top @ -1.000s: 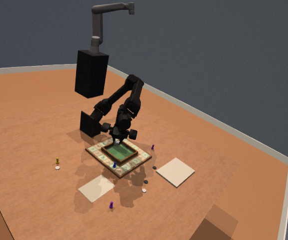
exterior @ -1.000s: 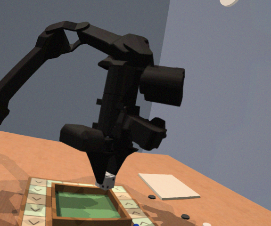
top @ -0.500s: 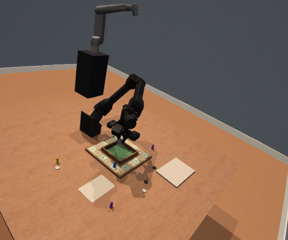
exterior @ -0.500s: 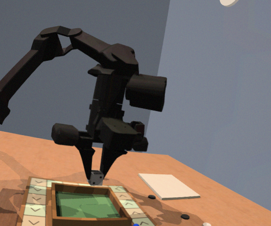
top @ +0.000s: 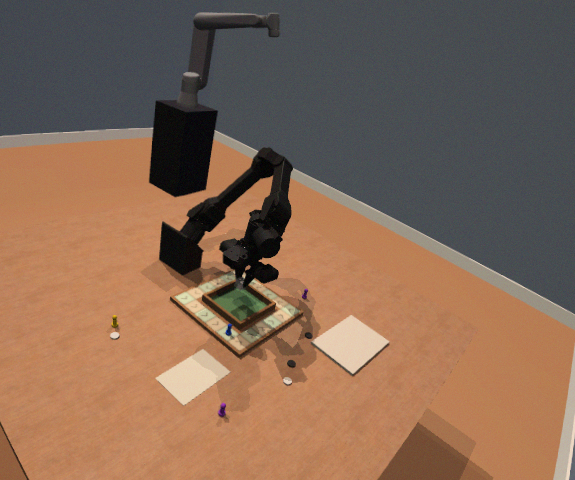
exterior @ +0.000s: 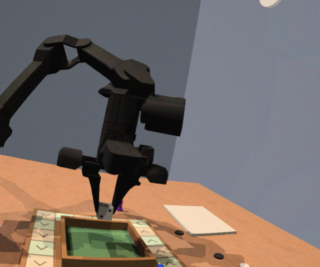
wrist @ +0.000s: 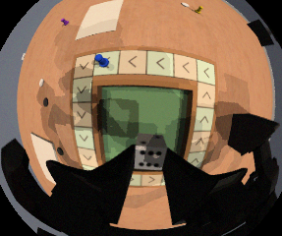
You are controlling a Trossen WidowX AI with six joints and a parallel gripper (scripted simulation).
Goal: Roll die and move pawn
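My gripper tip is now 11 cm to the left of the blue pawn, 6 cm short of it and 6 cm above it. Round my gripper tip: grey die (right at my gripper tip); then yellow pawn (31 cm to the right, 16 cm behind, 7 cm below); then green dice tray (8 cm below).
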